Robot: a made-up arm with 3 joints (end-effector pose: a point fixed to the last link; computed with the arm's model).
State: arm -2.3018 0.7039 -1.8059
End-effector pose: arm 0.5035 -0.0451 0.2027 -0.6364 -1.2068 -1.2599
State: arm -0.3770 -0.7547 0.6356
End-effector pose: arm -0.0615 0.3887 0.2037 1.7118 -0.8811 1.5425
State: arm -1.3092 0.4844 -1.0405
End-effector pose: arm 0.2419 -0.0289 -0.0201 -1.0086 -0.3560 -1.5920
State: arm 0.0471 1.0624 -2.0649
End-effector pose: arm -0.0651 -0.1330 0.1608 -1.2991 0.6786 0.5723
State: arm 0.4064 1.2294 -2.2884
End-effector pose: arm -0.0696 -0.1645 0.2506 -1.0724 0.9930 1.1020
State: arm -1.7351 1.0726 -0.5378
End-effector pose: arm 0.3096 -0.1906 0.2048 -0.8791 -1.3047 -2.2216
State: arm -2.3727 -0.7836 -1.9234
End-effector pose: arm 0.4332 0.4558 0.2989 0.7379 -0.6309 -0.7070
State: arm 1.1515 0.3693 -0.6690
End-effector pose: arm -0.0664 -0.0112 0.5518 -2.4178 1.0215 0.2734
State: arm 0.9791 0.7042 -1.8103
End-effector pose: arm -0.1330 -0.0449 0.4699 -1.2726 1.5505 0.7629
